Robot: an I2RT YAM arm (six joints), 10 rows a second.
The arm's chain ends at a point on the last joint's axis. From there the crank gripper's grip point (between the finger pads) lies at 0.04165 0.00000 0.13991 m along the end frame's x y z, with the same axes.
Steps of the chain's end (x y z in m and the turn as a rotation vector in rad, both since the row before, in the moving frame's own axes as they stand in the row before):
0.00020 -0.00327 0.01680 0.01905 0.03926 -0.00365
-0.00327 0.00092 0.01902 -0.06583 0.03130 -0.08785
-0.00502 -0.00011 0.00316 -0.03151 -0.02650 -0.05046
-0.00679 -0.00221 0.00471 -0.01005 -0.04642 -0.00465
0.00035 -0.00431 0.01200 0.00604 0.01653 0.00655
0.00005 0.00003 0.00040 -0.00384 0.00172 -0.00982
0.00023 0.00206 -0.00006 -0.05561 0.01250 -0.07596
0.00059 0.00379 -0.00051 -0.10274 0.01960 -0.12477
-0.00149 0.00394 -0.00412 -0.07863 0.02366 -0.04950
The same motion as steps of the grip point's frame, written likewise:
0.00565 -0.00608 0.01503 0.01905 0.03926 -0.00365
0.00132 0.00622 0.01747 -0.06583 0.03130 -0.08785
-0.00868 0.00231 0.00418 -0.03151 -0.02650 -0.05046
-0.01332 -0.00097 0.00649 -0.01005 -0.04642 -0.00465
0.00266 -0.00487 0.01129 0.00604 0.01653 0.00655
0.00029 0.00016 0.00033 -0.00384 0.00172 -0.00982
0.00215 0.00659 -0.00072 -0.05561 0.01250 -0.07596
0.00388 0.01271 -0.00182 -0.10274 0.01960 -0.12477
0.00202 0.01275 -0.00549 -0.07863 0.02366 -0.04950

